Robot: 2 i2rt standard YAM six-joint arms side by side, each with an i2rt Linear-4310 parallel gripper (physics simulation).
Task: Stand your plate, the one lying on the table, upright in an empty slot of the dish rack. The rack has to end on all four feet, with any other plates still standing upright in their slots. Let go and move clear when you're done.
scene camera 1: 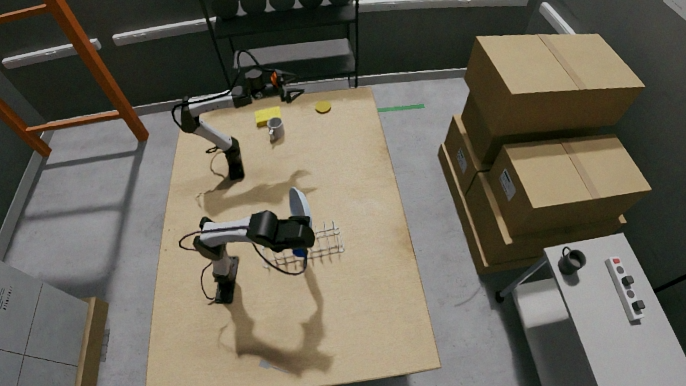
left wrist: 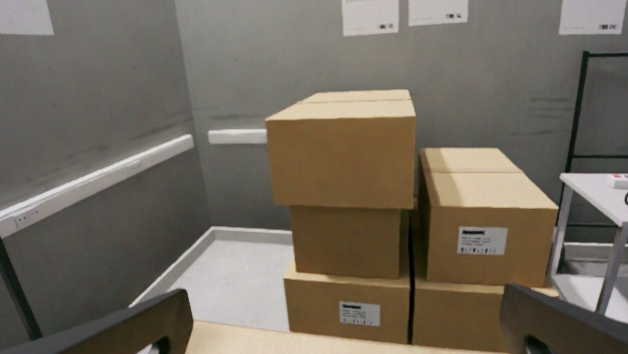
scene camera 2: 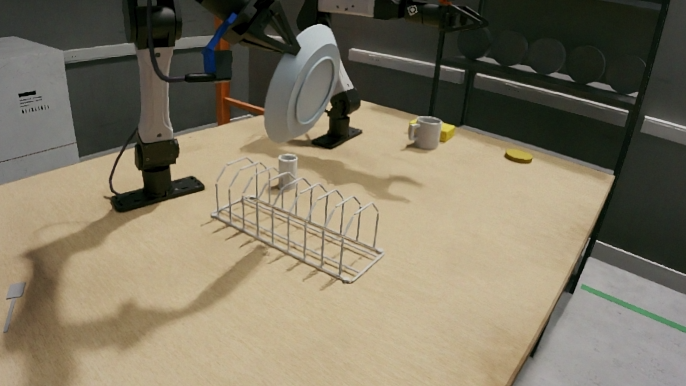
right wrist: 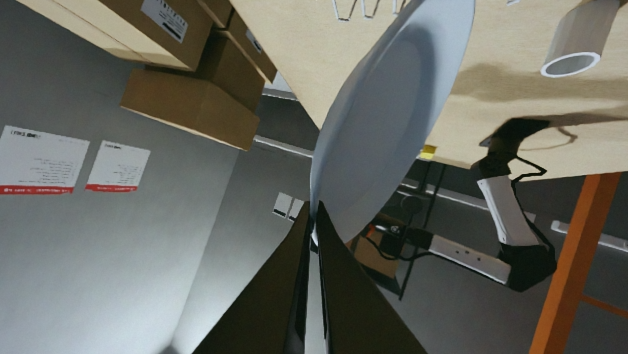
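Where they show: left gripper, fingertip midpoint: (scene camera 1: 301,83) (left wrist: 341,305) (scene camera 2: 484,23); right gripper, fingertip midpoint: (scene camera 1: 308,218) (scene camera 2: 297,52) (right wrist: 313,207); left arm's base, link origin: (scene camera 1: 235,163) (scene camera 2: 338,137) (right wrist: 507,134); right arm's base, link origin: (scene camera 1: 227,279) (scene camera 2: 159,195).
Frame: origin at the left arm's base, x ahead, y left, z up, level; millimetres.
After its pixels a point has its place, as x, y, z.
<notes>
The pale blue plate (scene camera 1: 299,202) {259, -499, 288} (scene camera 2: 319,87) {266, -532, 285} (right wrist: 385,110) {259, -565, 258} is in the air, steeply tilted, above and behind the wire dish rack in scene camera 2. My right gripper (scene camera 2: 296,50) {274, -604, 347} (right wrist: 313,207) {274, -604, 347} is shut on its rim; in scene camera 1 the arm hides the fingers. The dish rack (scene camera 1: 343,249) {386, -602, 5} (scene camera 2: 347,281) {384, -603, 4} (right wrist: 343,19) {371, -508, 98} stands flat on the table, its slots empty; the arm covers part of it in scene camera 1. My left gripper (scene camera 1: 300,85) {389, 0, 394} (scene camera 2: 486,22) {389, 0, 394} (left wrist: 341,305) {389, 0, 394} is open and empty, high beyond the far end of the table, away from rack and plate.
A small white cylinder (scene camera 2: 287,171) {101, -391, 46} (right wrist: 580,45) {94, -394, 60} stands close behind the rack in scene camera 2. A grey mug (scene camera 1: 276,129) {240, 92, 69} (scene camera 2: 426,132) {248, 92, 54}, a yellow sponge (scene camera 1: 267,116) {210, 233, 37} (scene camera 2: 447,132) {280, 210, 34} and a yellow disc (scene camera 1: 323,106) {517, 234, 15} (scene camera 2: 519,156) {520, 215, 15} are near the far end. A grey spatula (scene camera 2: 15,291) {-15, -958, 2} lies at the left.
</notes>
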